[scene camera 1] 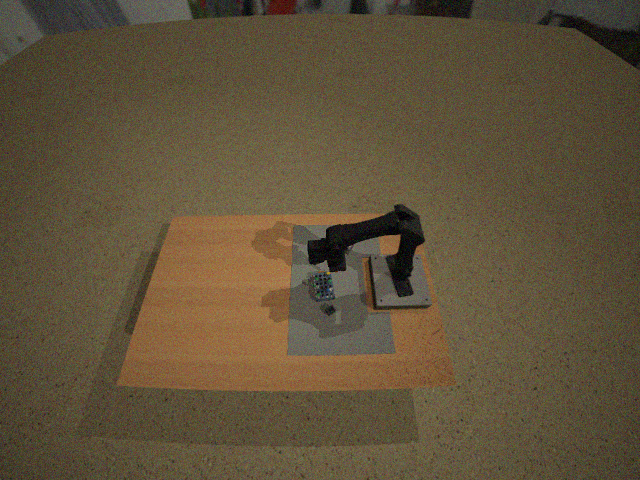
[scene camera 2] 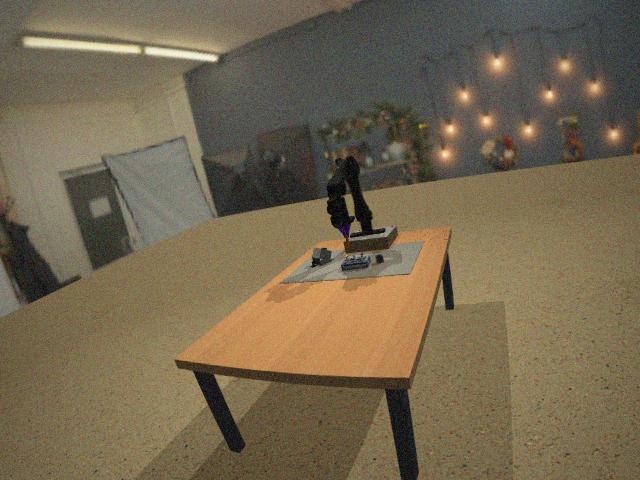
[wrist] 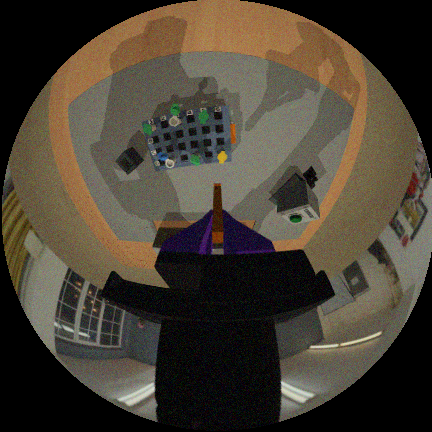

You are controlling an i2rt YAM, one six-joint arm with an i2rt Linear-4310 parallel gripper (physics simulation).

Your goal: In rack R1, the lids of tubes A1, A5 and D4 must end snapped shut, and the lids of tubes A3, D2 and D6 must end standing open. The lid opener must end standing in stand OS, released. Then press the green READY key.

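Seen in the pictures: gripper, fingertip midpoint: [scene camera 1: 337,267] [scene camera 2: 347,237] [wrist: 217,214]; arm's base at its link origin: [scene camera 1: 398,275] [scene camera 2: 367,233].
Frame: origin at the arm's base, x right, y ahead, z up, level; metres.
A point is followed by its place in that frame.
Note:
The blue rack R1 [wrist: 189,137] {x 0.029, y 0.347, z -0.031 m} [scene camera 1: 323,285] {x 0.023, y 0.347, z -0.031 m} [scene camera 2: 355,261] {x 0.019, y 0.385, z -0.014 m} stands on the grey mat [wrist: 250,120] {x 0.128, y 0.361, z -0.061 m} [scene camera 1: 342,333] {x -0.195, y 0.302, z -0.061 m}. In the wrist view, tubes A1 [wrist: 146,128] {x -0.023, y 0.376, z -0.013 m}, A5 [wrist: 203,116] {x 0.055, y 0.373, z -0.013 m} and D4 [wrist: 195,160] {x 0.034, y 0.315, z -0.013 m} show green lids on top. A3 [wrist: 174,120] {x 0.016, y 0.376, z -0.020 m} and D2 [wrist: 170,163] {x -0.006, y 0.315, z -0.020 m} show white open mouths with their lids tipped back. D6 [wrist: 221,156] {x 0.071, y 0.315, z -0.013 m} shows a yellow lid. My gripper [wrist: 217,214] {x 0.057, y 0.279, z 0.068 m} [scene camera 1: 337,267] {x 0.057, y 0.279, z 0.068 m} [scene camera 2: 345,232] {x 0.057, y 0.279, z 0.068 m} is shut on the brown lid opener [wrist: 217,197] {x 0.059, y 0.290, z 0.053 m} and holds it above the mat, short of row D. The dark stand OS [wrist: 130,160] {x -0.078, y 0.337, z -0.029 m} [scene camera 1: 329,310] {x -0.089, y 0.339, z -0.055 m} [scene camera 2: 379,258] {x -0.094, y 0.354, z -0.038 m} is empty.
The grey key box [wrist: 296,197] {x 0.207, y 0.232, z -0.006 m} [scene camera 2: 321,255] {x 0.218, y 0.245, z -0.012 m} with the green READY key [wrist: 295,219] {x 0.210, y 0.187, z 0.009 m} stands on the mat to the right in the wrist view. The arm's base plate [scene camera 1: 399,288] {x -0.064, y 0.022, z 0.010 m} [scene camera 2: 370,240] {x -0.029, y 0.126, z -0.007 m} sits beside the mat on the wooden table [scene camera 1: 213,310] {x -0.003, y 0.860, z -0.064 m} [scene camera 2: 328,333] {x 0.019, y 0.983, z -0.064 m}.

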